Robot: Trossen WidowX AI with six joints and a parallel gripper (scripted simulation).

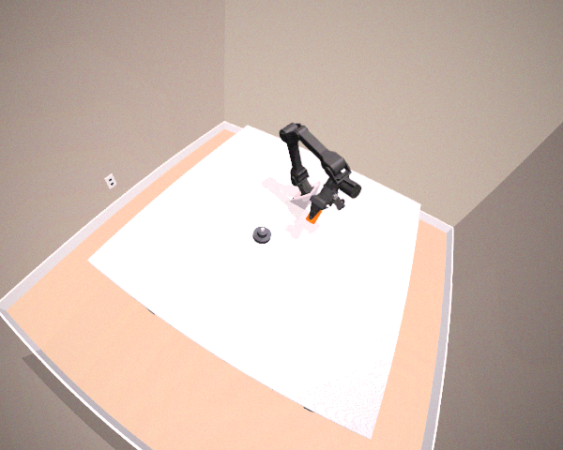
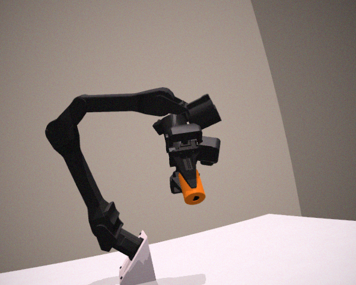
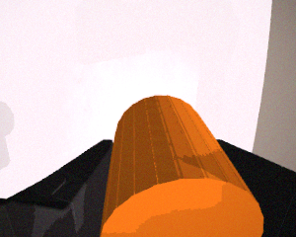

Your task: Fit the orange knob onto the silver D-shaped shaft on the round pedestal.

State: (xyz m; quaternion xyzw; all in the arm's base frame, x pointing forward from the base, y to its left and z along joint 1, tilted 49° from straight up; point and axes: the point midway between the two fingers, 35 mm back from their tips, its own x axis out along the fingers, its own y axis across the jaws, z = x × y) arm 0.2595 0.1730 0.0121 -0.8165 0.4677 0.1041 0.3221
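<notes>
My gripper tip is now 20 mm past the orange knob and 30 mm below it. Also, from my gripper tip: pedestal with silver shaft 50 mm ahead, 180 mm to the right, 180 mm below.
</notes>
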